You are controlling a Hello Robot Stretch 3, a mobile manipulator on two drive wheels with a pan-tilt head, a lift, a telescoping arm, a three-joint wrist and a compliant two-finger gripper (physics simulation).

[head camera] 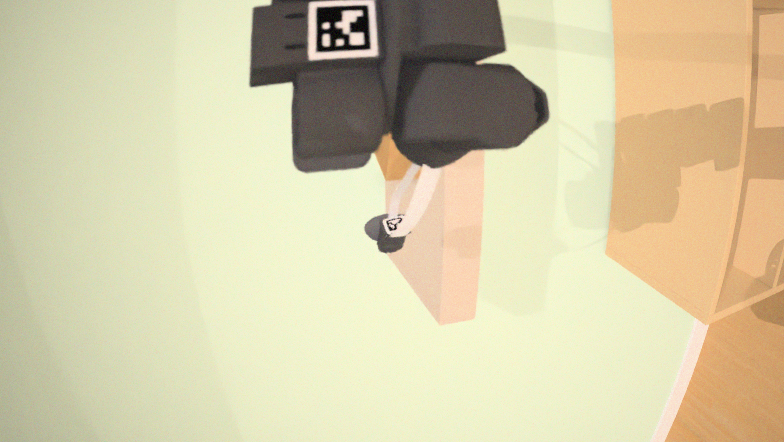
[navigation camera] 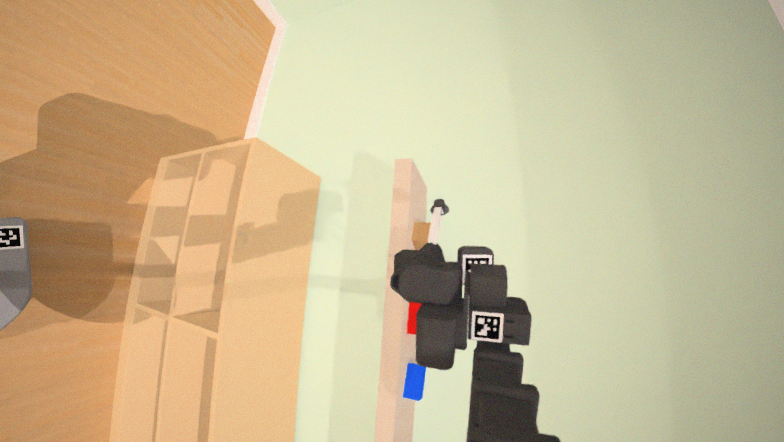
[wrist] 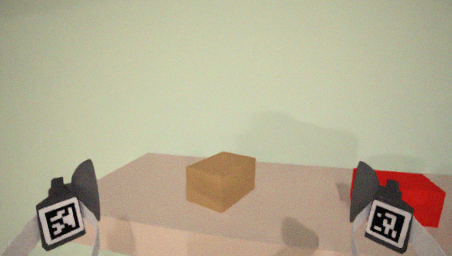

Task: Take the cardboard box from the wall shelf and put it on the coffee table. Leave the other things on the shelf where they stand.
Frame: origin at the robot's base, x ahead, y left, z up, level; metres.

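Seen in the pictures: gripper, fingertip midpoint: [wrist: 225, 182].
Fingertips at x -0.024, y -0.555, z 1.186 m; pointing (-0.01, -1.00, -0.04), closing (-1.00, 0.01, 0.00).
Observation:
Offsets run from my fingertips to a thing's top centre. "spot": to the spot under its first point.
The brown cardboard box {dx +0.002, dy -0.174, dz -0.046 m} [head camera: 395, 164] [navigation camera: 421, 232] [wrist: 220, 182] stands on the pinkish wall shelf [head camera: 462, 219] [navigation camera: 400, 219] [wrist: 150, 190], near one end. In the head view my wrist hides most of it. My gripper [wrist: 225, 182] is wide open and empty. In the wrist view the box shows between the two fingers, apart from both. One finger shows past the box's outer side in the head and navigation views; the other finger is hidden there. How far the fingertips are from the box in depth is hard to tell. The coffee table does not show.
A red box {dx -0.220, dy -0.120, dz -0.050 m} [navigation camera: 413, 318] [wrist: 425, 205] stands on the shelf, overlapped by the right finger in the wrist view. A blue box {dx -0.410, dy -0.093, dz -0.050 m} [navigation camera: 414, 381] stands further along. A wooden shelf unit {spot: dx -0.158, dy -0.081, dz -0.575 m} [head camera: 675, 54] [navigation camera: 263, 307] stands below the wall shelf, with the wall behind.

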